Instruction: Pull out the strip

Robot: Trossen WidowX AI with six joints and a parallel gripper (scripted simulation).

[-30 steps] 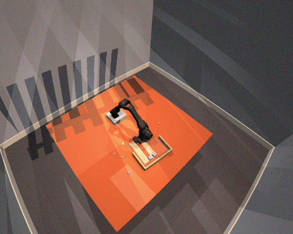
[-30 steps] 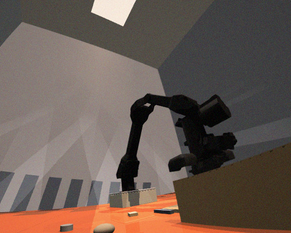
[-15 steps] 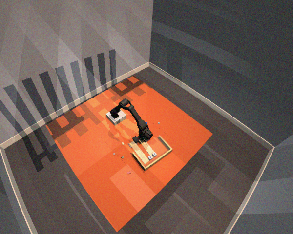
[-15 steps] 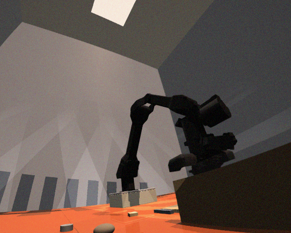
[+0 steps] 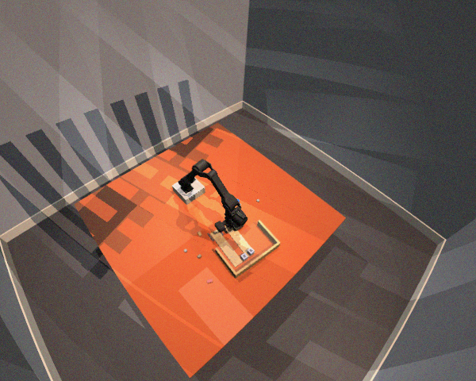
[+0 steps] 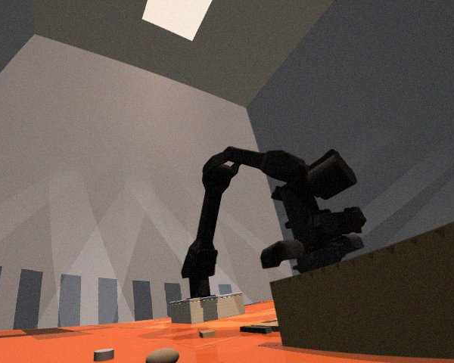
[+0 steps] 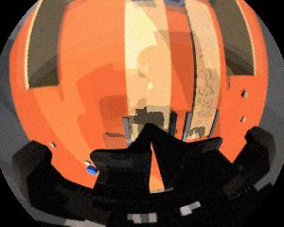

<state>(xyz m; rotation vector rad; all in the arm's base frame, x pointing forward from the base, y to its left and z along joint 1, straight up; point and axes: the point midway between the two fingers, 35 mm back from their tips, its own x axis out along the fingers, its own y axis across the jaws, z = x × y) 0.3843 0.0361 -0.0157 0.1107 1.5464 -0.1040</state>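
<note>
Now: gripper tip 90 mm short of the strip and 10 mm to the left of it. Also, from my gripper tip: pink piece: 170 mm ahead, 310 mm to the right; blue piece: 120 mm behind, 170 mm to the left.
</note>
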